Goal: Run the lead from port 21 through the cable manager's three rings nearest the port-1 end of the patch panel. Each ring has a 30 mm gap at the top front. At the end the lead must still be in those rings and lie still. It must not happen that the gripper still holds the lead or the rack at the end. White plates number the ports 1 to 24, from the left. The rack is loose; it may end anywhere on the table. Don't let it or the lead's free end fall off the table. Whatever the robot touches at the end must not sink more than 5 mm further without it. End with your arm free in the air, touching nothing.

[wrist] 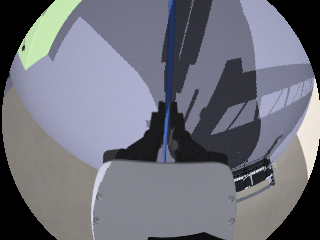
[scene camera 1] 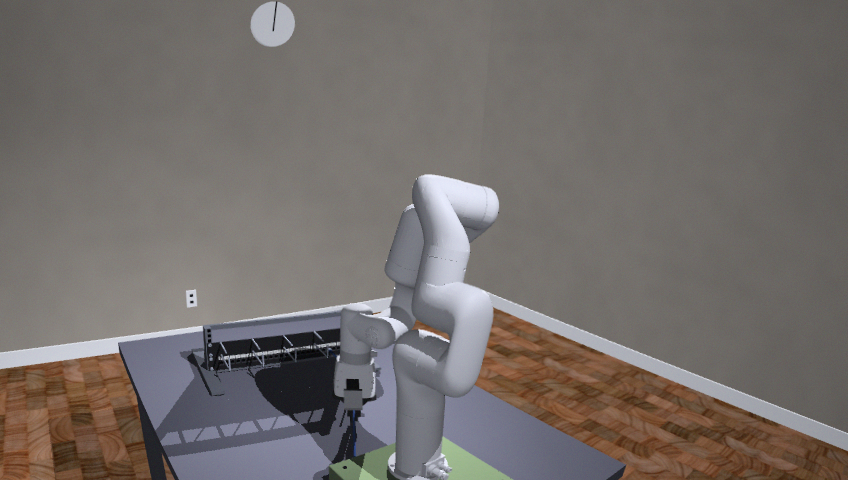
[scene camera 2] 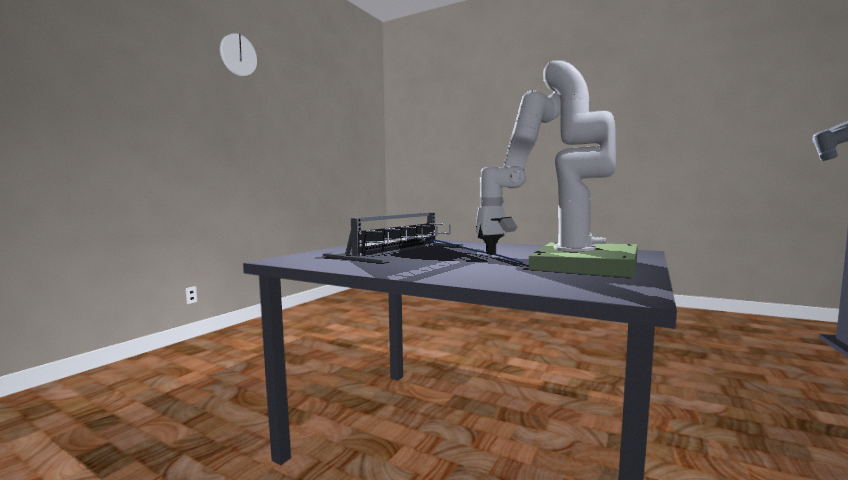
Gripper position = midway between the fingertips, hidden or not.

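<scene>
A dark rack (scene camera 1: 239,354), (wrist: 243,173), (scene camera 2: 401,238) is visible. So is my gripper (scene camera 1: 353,418), (wrist: 167,110), (scene camera 2: 491,254).
</scene>
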